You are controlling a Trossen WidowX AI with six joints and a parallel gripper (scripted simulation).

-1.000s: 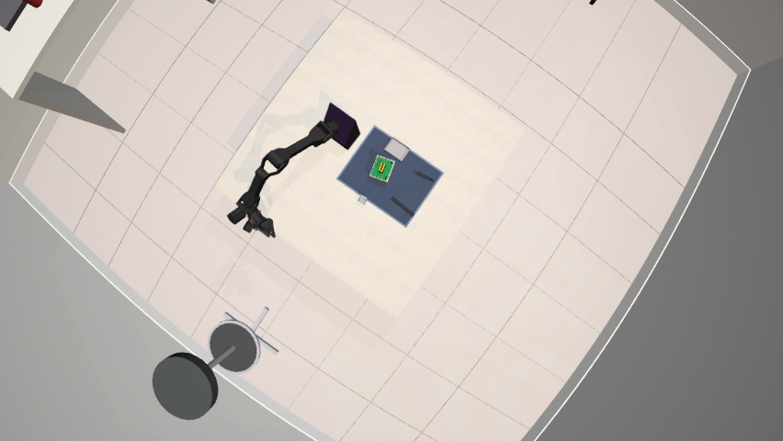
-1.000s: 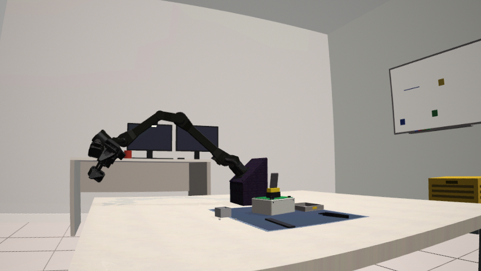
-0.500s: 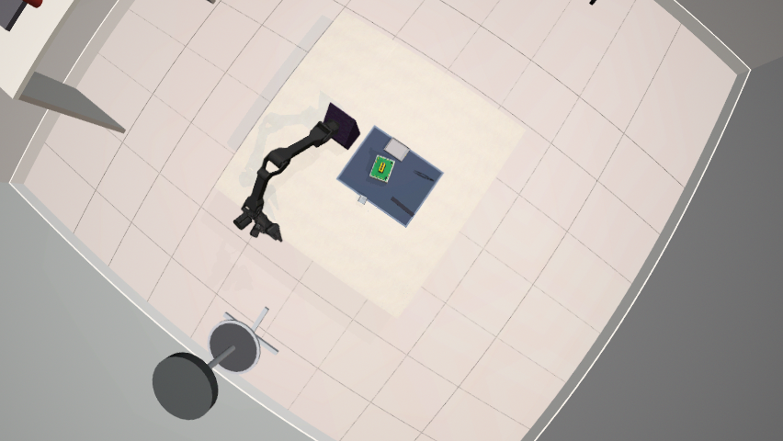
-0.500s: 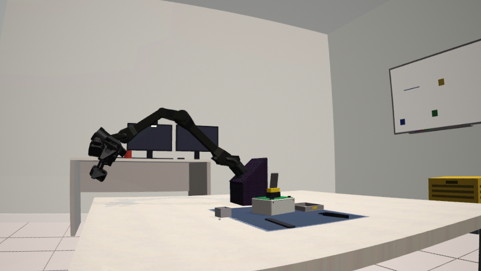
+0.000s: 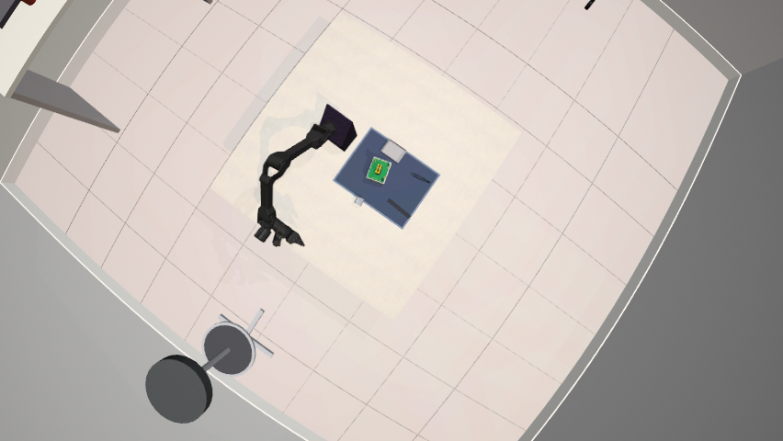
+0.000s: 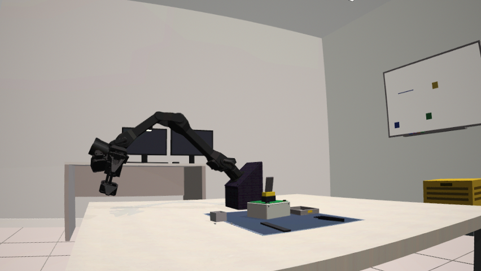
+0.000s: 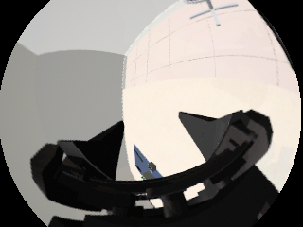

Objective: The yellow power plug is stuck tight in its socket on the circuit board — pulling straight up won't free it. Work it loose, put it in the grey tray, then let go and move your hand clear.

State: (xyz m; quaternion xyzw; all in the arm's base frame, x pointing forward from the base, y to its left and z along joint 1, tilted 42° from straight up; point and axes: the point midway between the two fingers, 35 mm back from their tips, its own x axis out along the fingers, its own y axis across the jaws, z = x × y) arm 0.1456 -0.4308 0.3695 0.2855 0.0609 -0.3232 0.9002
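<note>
My gripper tip is 530 mm to the right of the yellow power plug, 140 mm short of it and 40 mm above it. Round my gripper tip: grey tray: 660 mm to the left, 150 mm ahead, 120 mm below; blue mat: 520 mm to the left, 190 mm ahead, 120 mm below.
</note>
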